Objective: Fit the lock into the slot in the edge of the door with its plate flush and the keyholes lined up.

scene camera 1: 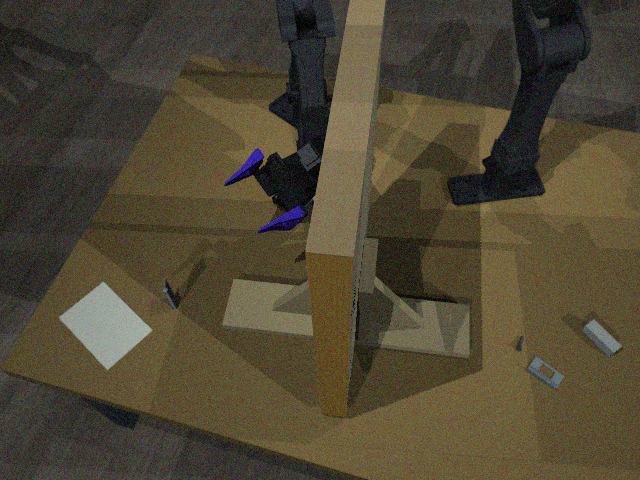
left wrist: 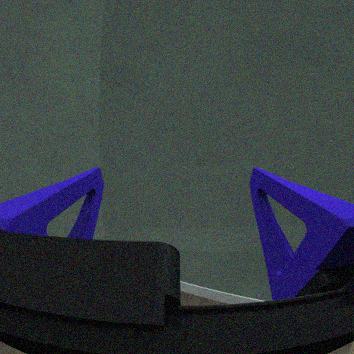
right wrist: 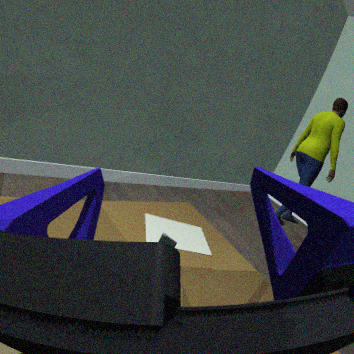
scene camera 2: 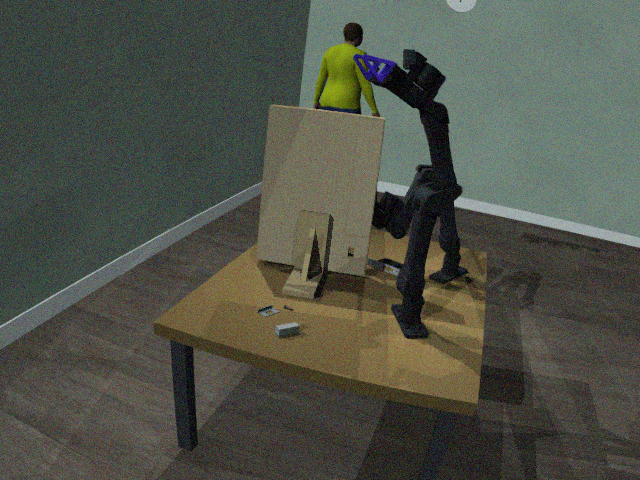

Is my right gripper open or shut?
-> Open.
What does the white sheet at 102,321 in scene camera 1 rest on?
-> The table.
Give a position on a wooden door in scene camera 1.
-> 338,227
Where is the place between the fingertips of my right gripper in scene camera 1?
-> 242,207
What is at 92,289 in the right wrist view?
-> My right gripper.
